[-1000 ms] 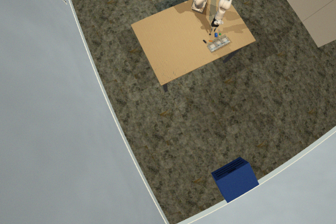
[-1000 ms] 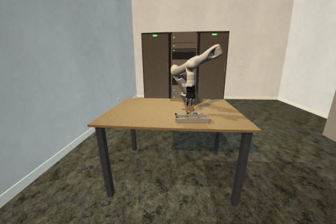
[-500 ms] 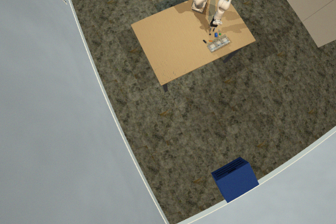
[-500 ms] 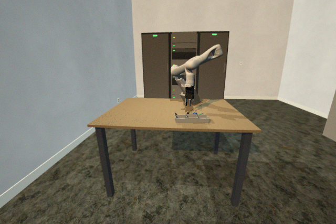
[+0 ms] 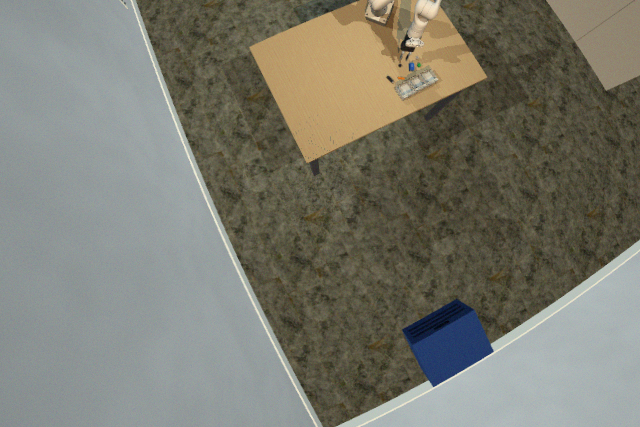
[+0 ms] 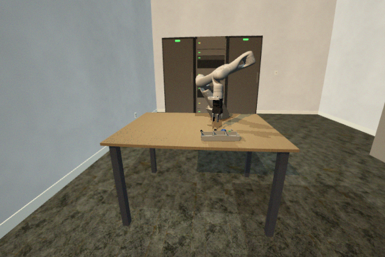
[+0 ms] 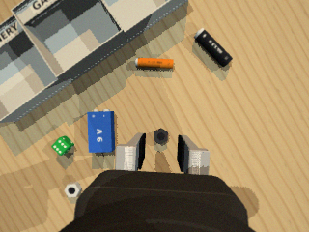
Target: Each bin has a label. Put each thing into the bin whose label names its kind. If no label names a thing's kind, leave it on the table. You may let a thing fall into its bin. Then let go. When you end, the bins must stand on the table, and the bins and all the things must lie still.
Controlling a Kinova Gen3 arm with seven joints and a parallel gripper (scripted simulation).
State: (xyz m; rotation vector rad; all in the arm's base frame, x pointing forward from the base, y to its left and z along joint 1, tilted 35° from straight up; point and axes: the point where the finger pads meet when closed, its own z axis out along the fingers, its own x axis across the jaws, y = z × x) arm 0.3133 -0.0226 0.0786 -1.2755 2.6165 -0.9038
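Now: the black part 8 cm below my hand. From my hand the other things lie so: blue 9V battery (6 cm ahead, 4 cm to the left, 8 cm below); orange battery (7 cm ahead, 5 cm to the right, 8 cm below); green die (7 cm ahead, 10 cm to the left, 8 cm below).
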